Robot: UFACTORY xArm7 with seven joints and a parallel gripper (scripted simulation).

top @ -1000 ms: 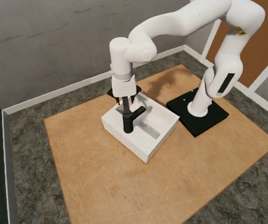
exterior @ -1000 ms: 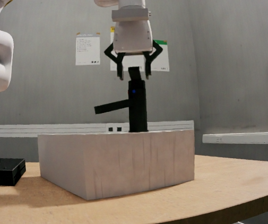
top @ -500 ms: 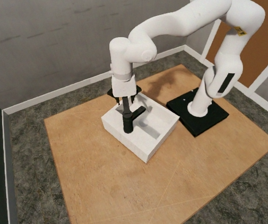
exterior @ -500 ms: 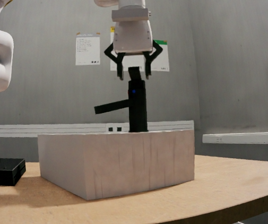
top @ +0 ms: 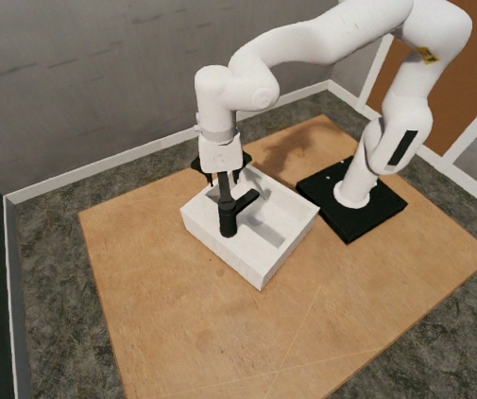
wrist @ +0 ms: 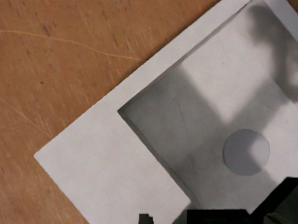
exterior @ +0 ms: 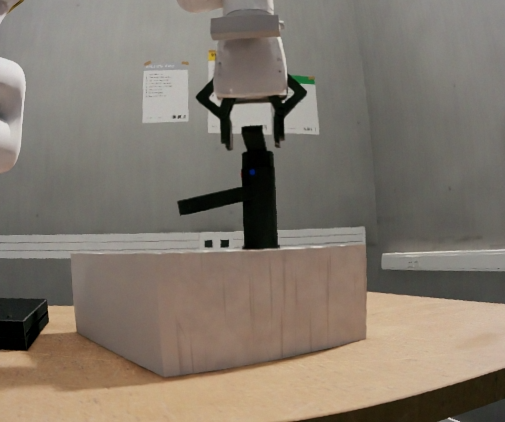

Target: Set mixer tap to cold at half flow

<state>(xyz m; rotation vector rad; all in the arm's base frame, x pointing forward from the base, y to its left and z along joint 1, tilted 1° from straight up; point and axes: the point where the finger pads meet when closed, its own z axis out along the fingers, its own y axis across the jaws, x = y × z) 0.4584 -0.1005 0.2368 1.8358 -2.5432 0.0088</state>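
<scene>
Now: hand 3 cm to the right of the lever and 1 cm short of it. Round my hand: white sink block 24 cm below, 9 cm behind, 3 cm to the left; black mixer tap 5 cm to the left, 5 cm below, 1 cm ahead.
</scene>
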